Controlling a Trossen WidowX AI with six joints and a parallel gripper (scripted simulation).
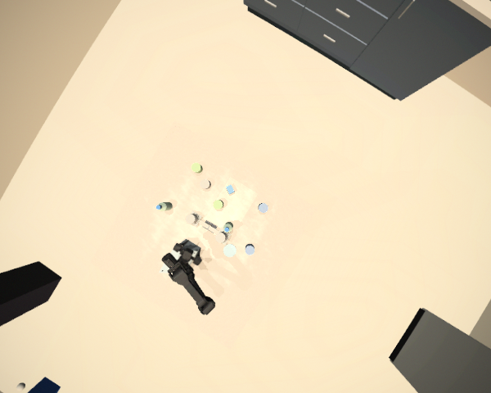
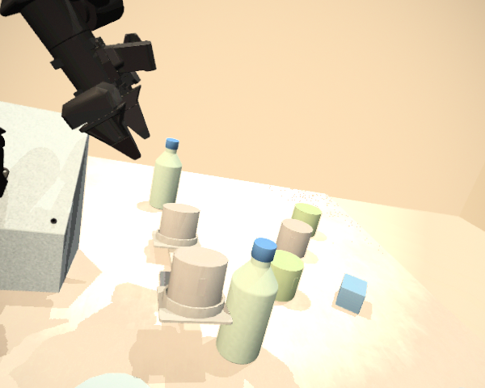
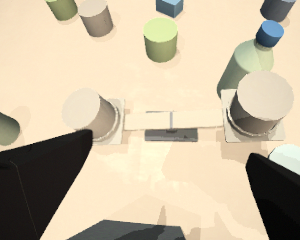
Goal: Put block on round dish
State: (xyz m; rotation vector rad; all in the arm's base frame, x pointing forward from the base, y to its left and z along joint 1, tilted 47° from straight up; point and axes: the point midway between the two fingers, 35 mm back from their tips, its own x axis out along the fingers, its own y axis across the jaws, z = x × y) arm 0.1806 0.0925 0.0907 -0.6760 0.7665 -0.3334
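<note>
Right now my gripper tip is 80 mm short of the pale grey block, 130 mm to the right of it and 190 mm above it. From my gripper tip the other things lie so: round dish 20 mm ahead, 230 mm to the right, 230 mm below; balance beam 90 mm ahead, 200 mm below; blue cube 410 mm ahead, 20 mm to the left, 210 mm below.
</note>
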